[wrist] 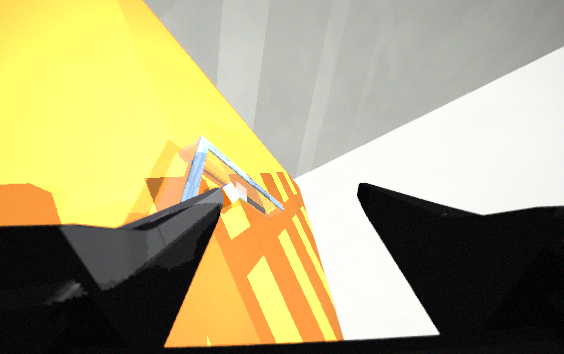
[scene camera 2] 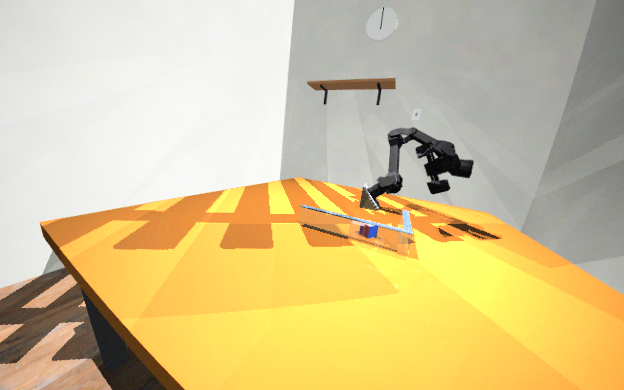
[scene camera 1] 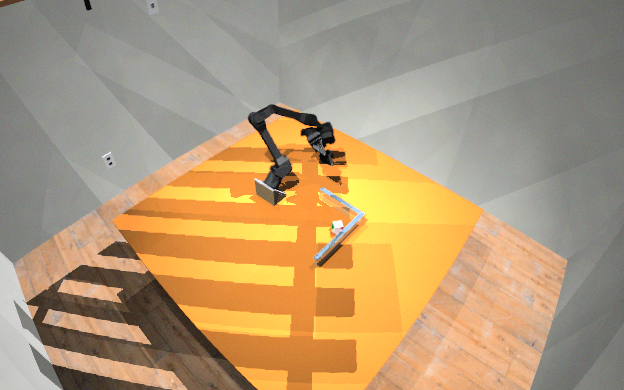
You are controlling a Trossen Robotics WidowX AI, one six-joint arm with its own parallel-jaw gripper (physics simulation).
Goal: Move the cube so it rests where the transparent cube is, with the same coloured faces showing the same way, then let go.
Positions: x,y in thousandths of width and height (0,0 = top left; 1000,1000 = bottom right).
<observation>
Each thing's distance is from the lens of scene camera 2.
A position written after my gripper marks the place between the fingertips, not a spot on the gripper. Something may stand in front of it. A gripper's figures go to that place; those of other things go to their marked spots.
my gripper (scene camera 2: 680,435): 72 cm
L-shaped rail (scene camera 2: 634,614): 53 cm
</observation>
